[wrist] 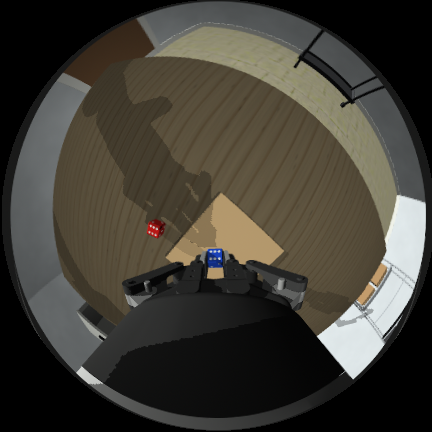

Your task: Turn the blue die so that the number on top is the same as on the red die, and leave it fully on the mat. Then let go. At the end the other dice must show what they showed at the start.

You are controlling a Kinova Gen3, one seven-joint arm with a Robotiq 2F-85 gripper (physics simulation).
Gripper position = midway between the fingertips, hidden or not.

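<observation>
Visible: a tan mat point(223, 225) and my gripper point(214, 257).
</observation>
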